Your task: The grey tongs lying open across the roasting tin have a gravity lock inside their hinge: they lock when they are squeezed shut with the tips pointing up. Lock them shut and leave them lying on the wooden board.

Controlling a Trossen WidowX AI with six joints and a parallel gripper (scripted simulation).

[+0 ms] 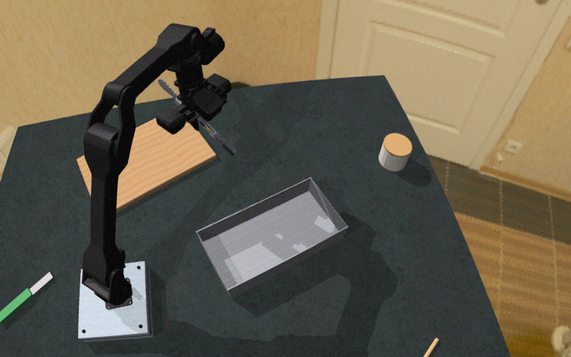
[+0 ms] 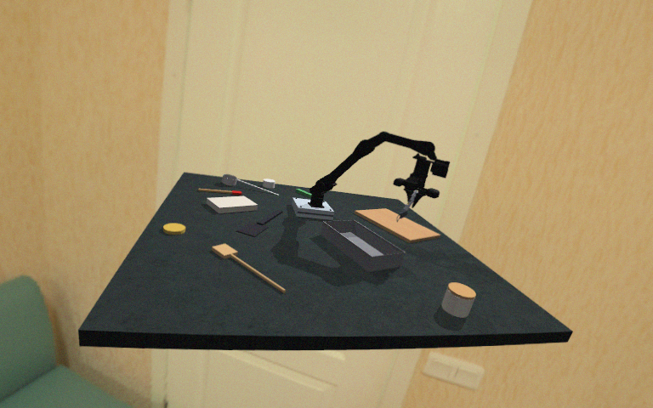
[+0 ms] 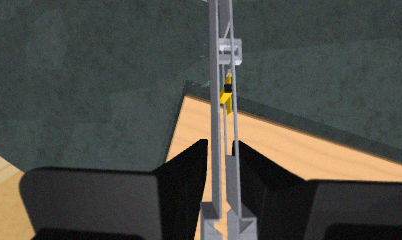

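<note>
Now: gripper tip 20 mm short of the yellow lock piece, 30 mm to the left of it and 20 mm below it. Also, from my gripper tip: wooden board: 180 mm behind, 80 mm to the left, 150 mm below; grey roasting tin: 110 mm ahead, 260 mm to the right, 120 mm below; white block: 270 mm behind, 700 mm to the right, 140 mm below.
</note>
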